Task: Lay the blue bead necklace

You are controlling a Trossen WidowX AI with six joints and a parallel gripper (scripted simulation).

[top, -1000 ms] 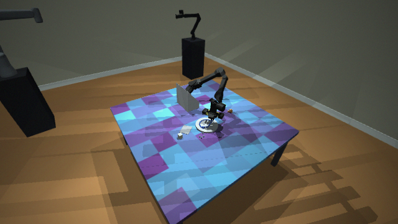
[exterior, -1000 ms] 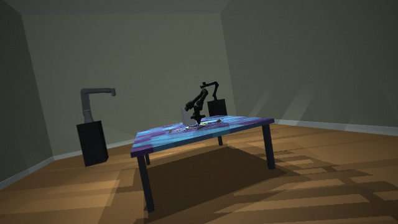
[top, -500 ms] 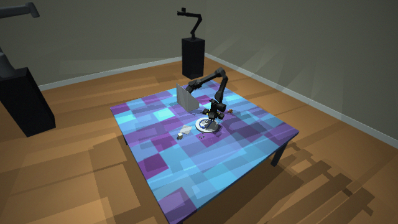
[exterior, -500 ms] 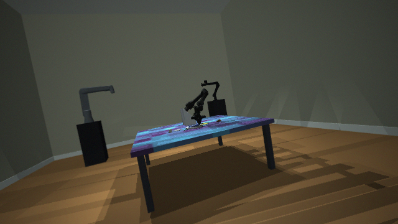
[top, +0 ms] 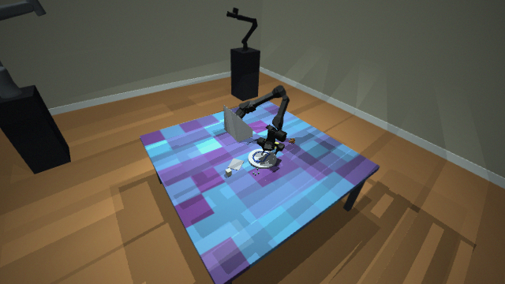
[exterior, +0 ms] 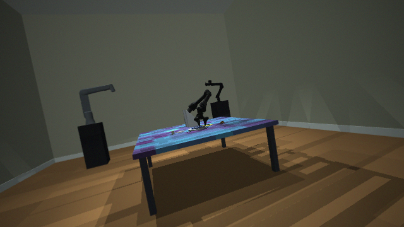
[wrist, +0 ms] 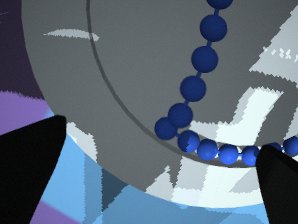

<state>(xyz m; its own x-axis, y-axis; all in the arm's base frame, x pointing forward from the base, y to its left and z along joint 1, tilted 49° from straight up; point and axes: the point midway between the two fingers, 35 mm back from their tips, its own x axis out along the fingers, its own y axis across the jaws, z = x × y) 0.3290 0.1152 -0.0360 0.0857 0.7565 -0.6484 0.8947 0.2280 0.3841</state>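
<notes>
The round white bead board lies 70 mm to the right of my gripper tip and 10 mm below it. From my gripper tip the other things lie so: cream cube 340 mm to the right, 20 mm behind; yellow patch 100 mm to the left, 100 mm behind, 20 mm below; flat grey square 250 mm to the right, 70 mm behind, 20 mm below.
</notes>
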